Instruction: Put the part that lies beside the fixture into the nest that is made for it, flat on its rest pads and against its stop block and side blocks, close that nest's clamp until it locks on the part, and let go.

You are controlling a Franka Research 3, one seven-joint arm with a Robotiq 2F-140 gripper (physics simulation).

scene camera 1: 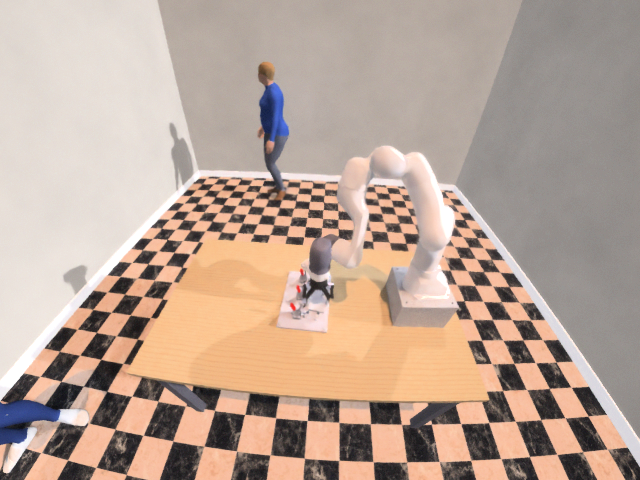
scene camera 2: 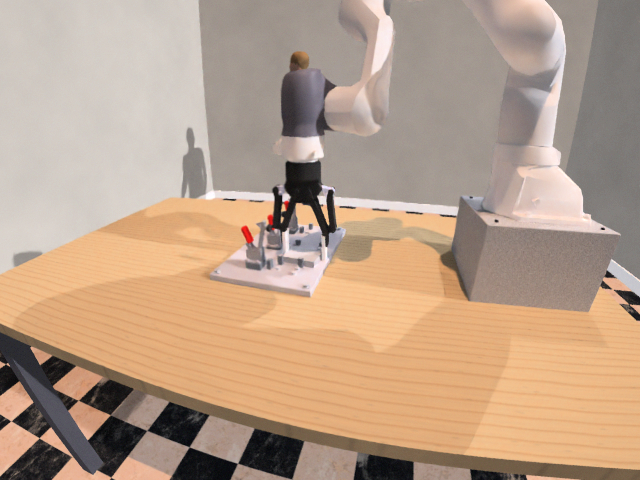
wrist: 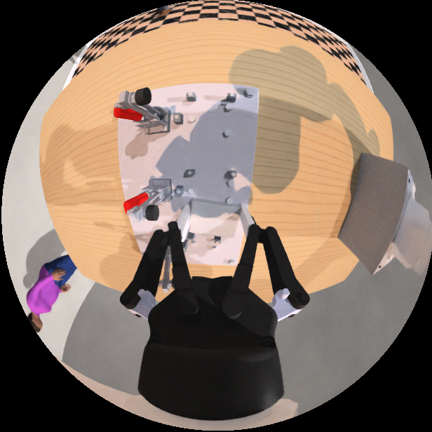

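The light grey, flat part (scene camera 1: pixel 315 307) (scene camera 2: pixel 301 256) (wrist: pixel 216 216) lies level, low over the fixture plate (scene camera 1: pixel 303 324) (scene camera 2: pixel 248 277) (wrist: pixel 142 170), beside the front clamp (scene camera 1: pixel 296 312) (scene camera 2: pixel 254 254). My gripper (scene camera 1: pixel 318 304) (scene camera 2: pixel 305 253) (wrist: pixel 214 210) points down and is shut on the part, with one pale fingertip at each end. The middle clamp (scene camera 2: pixel 273 238) (wrist: pixel 159 191) and far clamp (scene camera 2: pixel 293 223) (wrist: pixel 156 119) have red handles, and their arms stand raised. Small dark blocks and round rest pads mark the nests. Contact under the part is hidden.
The fixture stands on the wooden table (scene camera 1: pixel 232 356) (scene camera 2: pixel 361 392) (wrist: pixel 320 200). The robot's grey base block (scene camera 1: pixel 421 311) (scene camera 2: pixel 532 263) (wrist: pixel 375 200) stands to the right. A person in blue (scene camera 1: pixel 273 113) stands behind the table. Another person (wrist: pixel 45 295) shows at the left edge of the wrist view.
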